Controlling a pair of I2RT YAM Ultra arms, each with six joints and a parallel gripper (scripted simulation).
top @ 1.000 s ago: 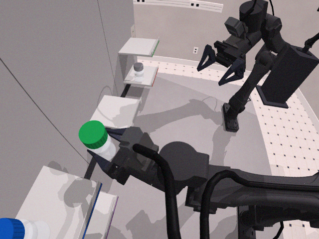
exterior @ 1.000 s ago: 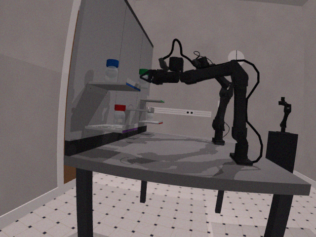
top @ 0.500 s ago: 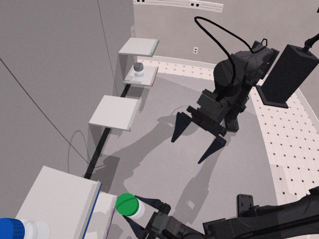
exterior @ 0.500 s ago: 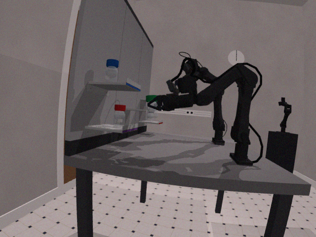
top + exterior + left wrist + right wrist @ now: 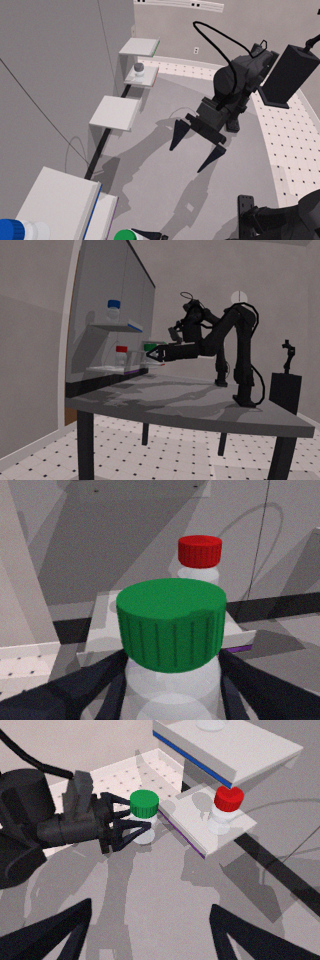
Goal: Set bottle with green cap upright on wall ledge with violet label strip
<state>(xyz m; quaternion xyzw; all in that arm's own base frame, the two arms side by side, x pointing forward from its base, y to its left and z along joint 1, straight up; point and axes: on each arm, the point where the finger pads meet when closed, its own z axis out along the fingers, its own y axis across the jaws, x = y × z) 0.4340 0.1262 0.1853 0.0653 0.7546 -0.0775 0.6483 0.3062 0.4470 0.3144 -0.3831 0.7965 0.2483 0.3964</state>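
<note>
Right now my left hand is 16 cm short of the red-capped bottle, 8 cm to the left of it and 3 cm above it. Also, from my left hand: green-capped bottle 1 cm below; blue-capped bottle 18 cm ahead, 16 cm above, 2 cm to the left; grey-capped bottle 76 cm to the right, 13 cm ahead, 3 cm below.
</note>
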